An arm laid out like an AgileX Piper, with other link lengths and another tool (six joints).
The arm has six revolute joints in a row. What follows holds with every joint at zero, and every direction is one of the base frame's.
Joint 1 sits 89.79 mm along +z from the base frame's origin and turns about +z.
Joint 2 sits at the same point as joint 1 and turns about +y.
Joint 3 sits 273.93 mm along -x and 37.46 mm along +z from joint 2 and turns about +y.
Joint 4 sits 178.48 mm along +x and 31.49 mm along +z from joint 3 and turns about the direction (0.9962, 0, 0.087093).
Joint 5 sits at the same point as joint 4 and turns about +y.
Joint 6 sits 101.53 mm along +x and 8.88 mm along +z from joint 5 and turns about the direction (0.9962, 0, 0.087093).
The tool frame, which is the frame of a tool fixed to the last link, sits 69.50 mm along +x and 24.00 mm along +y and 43.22 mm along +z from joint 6; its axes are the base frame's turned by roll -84.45, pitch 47.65 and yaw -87.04 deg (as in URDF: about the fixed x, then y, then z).
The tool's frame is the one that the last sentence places.
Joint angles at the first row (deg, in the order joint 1, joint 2, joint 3, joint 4, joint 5, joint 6):
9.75, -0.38, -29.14, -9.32, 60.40, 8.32
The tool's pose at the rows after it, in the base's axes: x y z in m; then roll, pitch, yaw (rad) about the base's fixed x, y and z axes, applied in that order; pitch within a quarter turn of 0, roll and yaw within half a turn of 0:
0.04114 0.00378 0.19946 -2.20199 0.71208 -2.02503
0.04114 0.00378 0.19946 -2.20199 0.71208 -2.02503
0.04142 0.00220 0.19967 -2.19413 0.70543 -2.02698
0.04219 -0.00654 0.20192 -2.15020 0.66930 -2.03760
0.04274 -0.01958 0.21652 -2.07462 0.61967 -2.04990
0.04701 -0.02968 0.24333 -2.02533 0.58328 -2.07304
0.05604 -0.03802 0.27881 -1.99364 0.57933 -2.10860
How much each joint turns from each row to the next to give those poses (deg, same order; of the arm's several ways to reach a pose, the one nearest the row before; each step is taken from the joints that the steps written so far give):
0.00, 0.00, 0.00, 0.00, 0.00, -0.05
0.00, 0.00, 0.00, 0.00, 0.00, 0.00
0.00, 0.00, -0.01, -0.68, -0.04, 0.06
0.00, 0.00, -0.30, -3.69, 0.00, 0.24
0.00, 1.51, -2.59, -5.56, 0.07, 0.19
0.00, 4.77, -5.12, -4.54, 0.00, 0.68
0.00, 6.75, -6.92, -3.83, 0.00, 2.26

